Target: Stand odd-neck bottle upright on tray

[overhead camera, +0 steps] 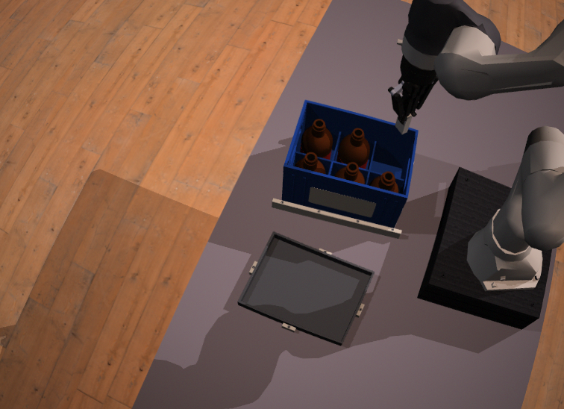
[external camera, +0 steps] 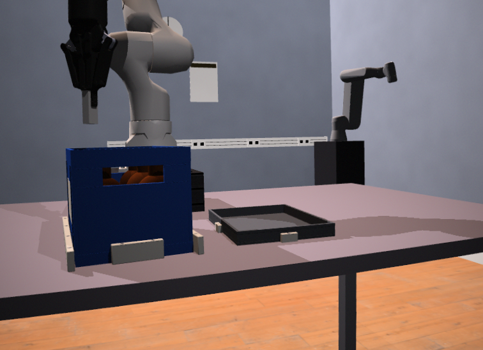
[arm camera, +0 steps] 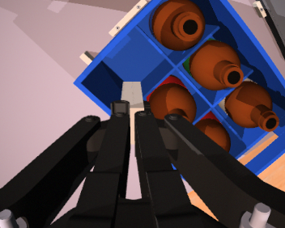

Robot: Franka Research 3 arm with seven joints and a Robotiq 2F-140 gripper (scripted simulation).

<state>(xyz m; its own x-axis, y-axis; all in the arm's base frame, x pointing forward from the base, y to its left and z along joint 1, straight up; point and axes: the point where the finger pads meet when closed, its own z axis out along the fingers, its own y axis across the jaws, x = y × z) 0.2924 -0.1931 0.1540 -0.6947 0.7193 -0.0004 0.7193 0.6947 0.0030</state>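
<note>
My gripper is now 1 cm short of the bottle, 9 cm to the right of it and 17 cm above it. Round my hand: crate 9 cm ahead, 4 cm to the left, 17 cm below; then dark tray 12 cm ahead, 33 cm to the left, 24 cm below.
</note>
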